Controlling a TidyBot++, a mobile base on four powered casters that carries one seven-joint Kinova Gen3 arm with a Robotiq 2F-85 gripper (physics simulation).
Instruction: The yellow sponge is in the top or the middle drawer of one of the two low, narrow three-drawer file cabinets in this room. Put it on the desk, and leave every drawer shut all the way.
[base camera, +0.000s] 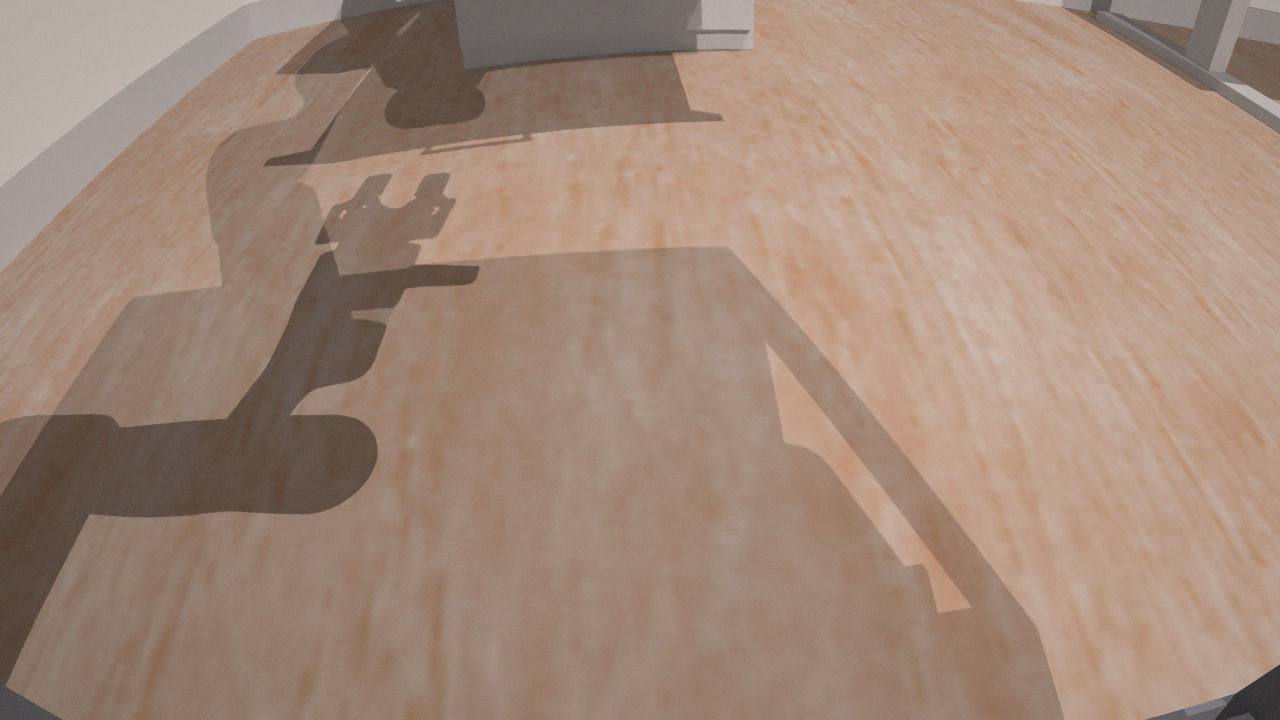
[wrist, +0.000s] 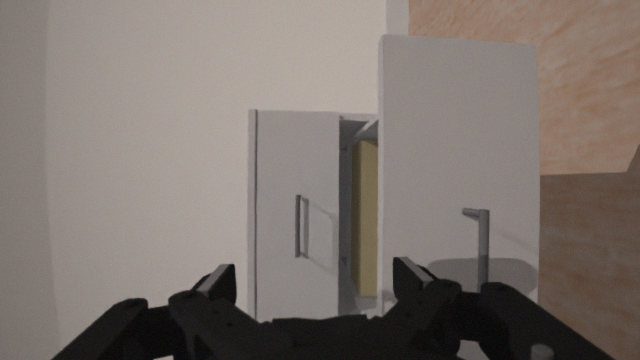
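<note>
A grey three-drawer cabinet appears turned sideways in the wrist view. Its top drawer front looks shut. The middle drawer is pulled out, its front nearer the camera. The yellow sponge stands at the back of that drawer, seen through the gap between the two fronts and partly hidden by the middle front. My gripper is open and empty, in front of the cabinet. It does not show in the base view, where its shadow lies on the floor.
In the base view a grey leg with a long foot bar stands at the upper right, perhaps the desk's; no desk top shows. A wall with a grey baseboard runs along the left. Bar handles stick out from both drawer fronts.
</note>
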